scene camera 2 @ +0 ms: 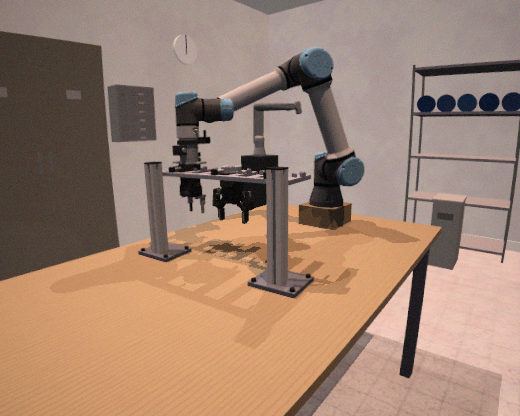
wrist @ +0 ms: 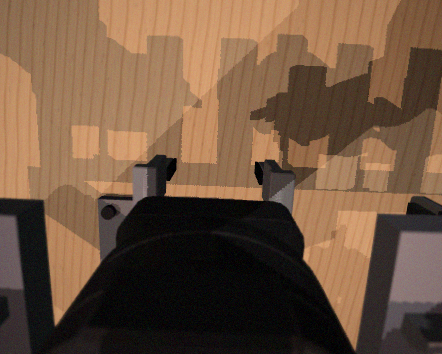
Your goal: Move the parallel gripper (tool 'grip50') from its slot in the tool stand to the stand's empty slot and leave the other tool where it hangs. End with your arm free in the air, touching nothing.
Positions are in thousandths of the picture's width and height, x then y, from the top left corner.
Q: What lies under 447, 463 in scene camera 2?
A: A black adaptive gripper.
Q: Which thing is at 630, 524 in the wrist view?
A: A gripper finger.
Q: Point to a tool stand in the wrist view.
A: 895, 855
